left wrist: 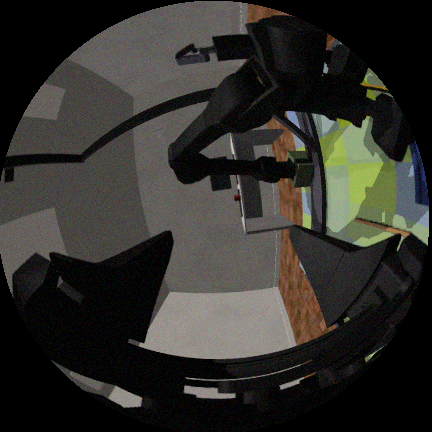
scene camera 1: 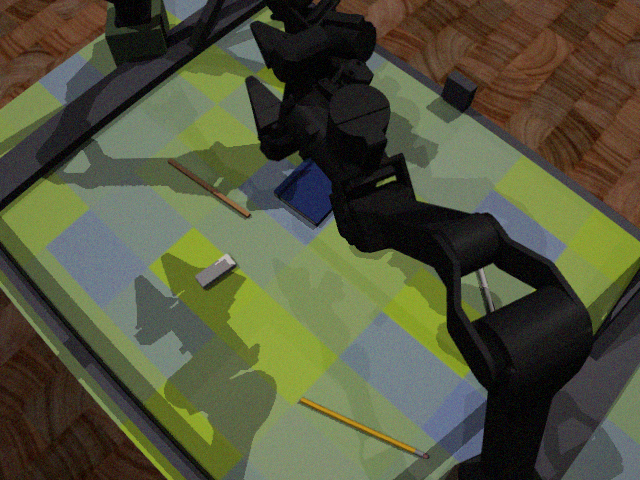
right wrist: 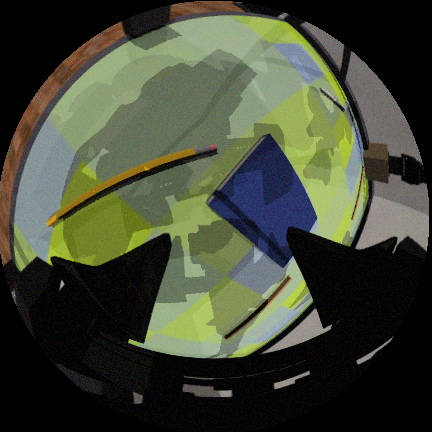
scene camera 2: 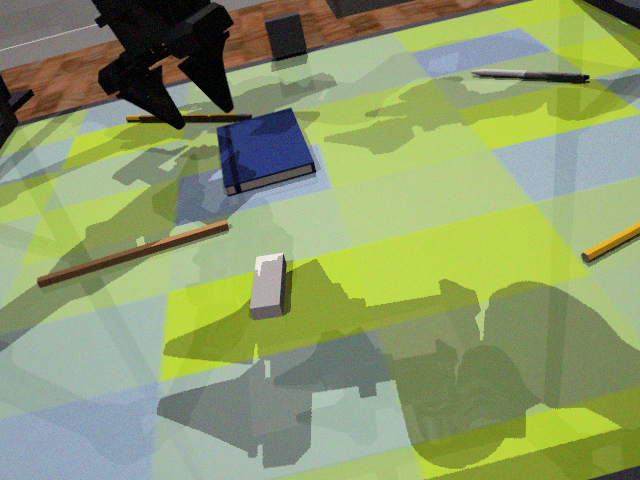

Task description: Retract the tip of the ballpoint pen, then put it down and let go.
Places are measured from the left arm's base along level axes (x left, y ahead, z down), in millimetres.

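Pixels of known places: left gripper, fingertip midpoint: (left wrist: 233, 233) (scene camera 1: 250, 51); right gripper, fingertip midpoint: (right wrist: 230, 236) (scene camera 2: 205, 119); left arm's base, link origin: (right wrist: 388, 163); right arm's base, link origin: (left wrist: 290, 168) (scene camera 1: 133, 13).
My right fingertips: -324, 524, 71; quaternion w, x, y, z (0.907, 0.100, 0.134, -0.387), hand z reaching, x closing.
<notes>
Ahead of a thing's pixels: the offset from my right fingertips to its top centre, as dx, dy, dz.
The ballpoint pen @(+35, -361, +24) (scene camera 1: 484, 290) (scene camera 2: 529, 75) (right wrist: 332, 99) lies flat on the checkered table, part white and part dark, at the upper right in scene camera 2. In scene camera 1 it is partly hidden behind the left arm's links. Its narrow end points left in scene camera 2; the tip's state is too small to tell. My left gripper (scene camera 1: 251, 52) (left wrist: 233, 233) is open and empty, raised above the table, away from the pen. My right gripper (scene camera 2: 204, 118) (right wrist: 230, 236) is open and empty, above the table near the notebook, well apart from the pen.
A blue notebook @(+49, -53, +21) (scene camera 1: 307, 193) (scene camera 2: 266, 149) (right wrist: 280, 190) lies near a yellow pencil @(-96, +31, +26) (scene camera 2: 142, 118) (right wrist: 125, 172). Another yellow pencil @(+314, -346, +26) (scene camera 1: 361, 427), a brown stick @(+179, +81, +26) (scene camera 1: 193, 178) (scene camera 2: 134, 253) and a white eraser @(+277, -33, +21) (scene camera 1: 216, 271) (scene camera 2: 267, 286) also lie there. A dark block @(-232, -125, -24) (scene camera 1: 459, 91) (scene camera 2: 285, 36) stands at the edge.
</notes>
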